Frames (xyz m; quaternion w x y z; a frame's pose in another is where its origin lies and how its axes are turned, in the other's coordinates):
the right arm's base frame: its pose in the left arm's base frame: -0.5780 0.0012 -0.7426 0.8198 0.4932 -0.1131 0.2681
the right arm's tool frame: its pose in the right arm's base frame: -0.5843 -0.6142 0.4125 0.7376 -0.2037 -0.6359 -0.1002
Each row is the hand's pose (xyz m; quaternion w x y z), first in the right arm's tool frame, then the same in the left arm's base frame.
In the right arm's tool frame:
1: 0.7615 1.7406 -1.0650 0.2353 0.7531 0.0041 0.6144
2: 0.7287 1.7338 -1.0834 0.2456 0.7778 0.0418 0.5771
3: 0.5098 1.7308 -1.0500 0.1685 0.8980 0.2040 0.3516
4: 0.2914 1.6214 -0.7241 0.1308 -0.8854 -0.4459 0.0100
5: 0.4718 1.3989 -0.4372 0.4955 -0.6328 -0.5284 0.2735
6: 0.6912 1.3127 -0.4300 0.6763 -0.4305 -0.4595 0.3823
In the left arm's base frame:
1: 0.1682 -0.0335 0.5943 0.0085 0.2124 -0.5399 0.8144
2: 0.1820 -0.0087 0.5687 0.0207 0.2637 -0.5126 0.8169
3: 0.1154 0.1467 0.4258 0.0266 -0.4872 0.2997 -0.8198
4: -0.2175 0.1690 0.1922 0.1518 -0.6396 -0.1822 -0.7312
5: -0.4302 -0.1700 0.1273 0.3048 -0.5138 -0.6147 -0.5150
6: -0.3878 -0.3901 0.2006 0.4137 -0.3629 -0.7654 -0.3337

